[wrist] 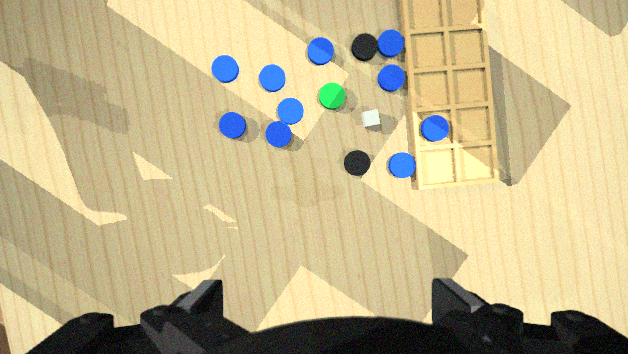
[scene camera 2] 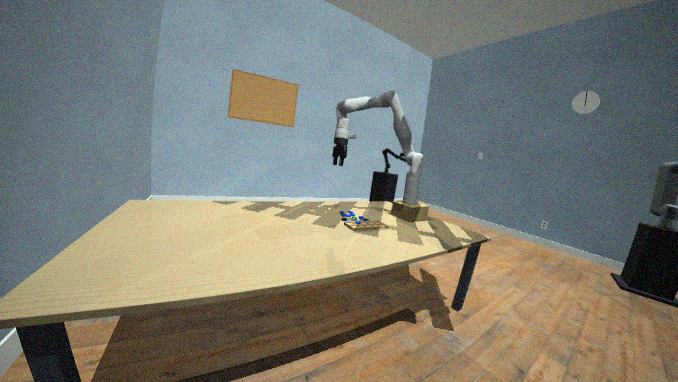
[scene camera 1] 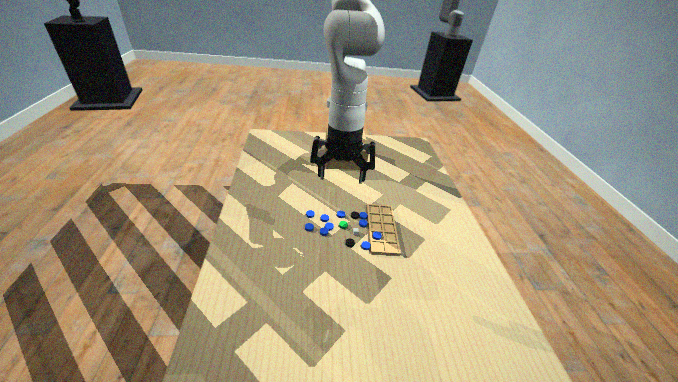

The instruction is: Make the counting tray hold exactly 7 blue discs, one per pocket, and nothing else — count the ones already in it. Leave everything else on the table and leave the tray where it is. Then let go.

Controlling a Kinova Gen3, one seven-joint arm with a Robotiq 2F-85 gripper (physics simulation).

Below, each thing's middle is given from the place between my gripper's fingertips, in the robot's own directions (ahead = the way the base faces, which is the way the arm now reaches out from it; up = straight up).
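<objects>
Compared with the wooden counting tray (scene camera 1: 380,217), my gripper is 28 cm above it, 8 cm past it and 19 cm to the right of it.
</objects>
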